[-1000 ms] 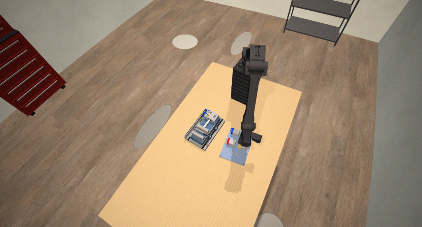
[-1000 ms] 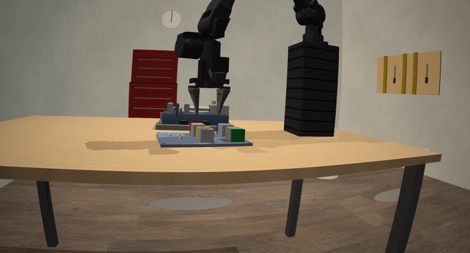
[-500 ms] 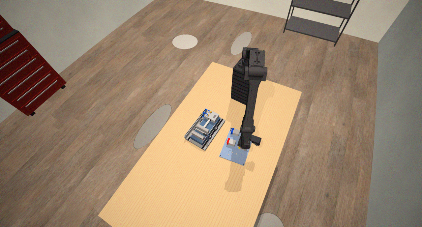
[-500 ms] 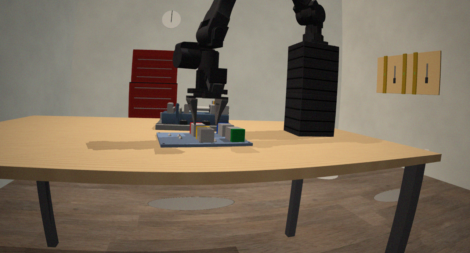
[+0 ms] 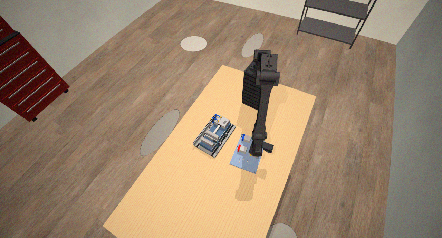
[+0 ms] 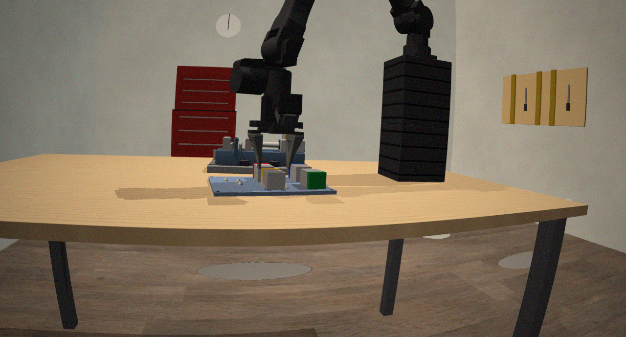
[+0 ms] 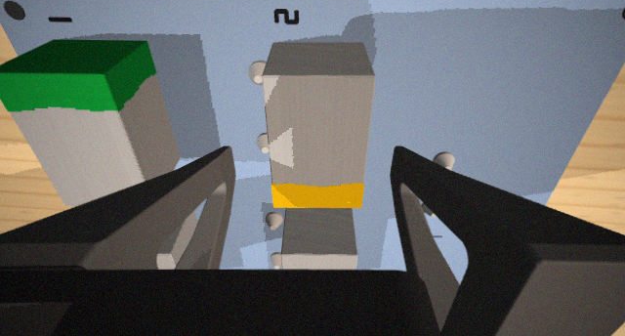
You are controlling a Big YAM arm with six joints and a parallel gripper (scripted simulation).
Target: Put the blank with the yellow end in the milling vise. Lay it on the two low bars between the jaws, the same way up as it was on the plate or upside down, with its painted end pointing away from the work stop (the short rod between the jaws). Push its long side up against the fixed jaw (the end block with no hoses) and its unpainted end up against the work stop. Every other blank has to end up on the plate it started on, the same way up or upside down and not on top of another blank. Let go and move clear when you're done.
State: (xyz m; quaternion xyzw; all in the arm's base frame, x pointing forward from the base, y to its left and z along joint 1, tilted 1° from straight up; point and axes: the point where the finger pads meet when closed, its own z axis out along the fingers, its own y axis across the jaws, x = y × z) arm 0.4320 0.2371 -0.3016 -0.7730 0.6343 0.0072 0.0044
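My hand is 3 cm above the yellow-ended blank. Round my hand: red-ended blank 9 cm to the right, 3 cm below, 2 cm ahead; then blue plate 5 cm below, 4 cm to the right, 1 cm ahead; then green-ended blank 9 cm behind, 3 cm below, 2 cm to the right.
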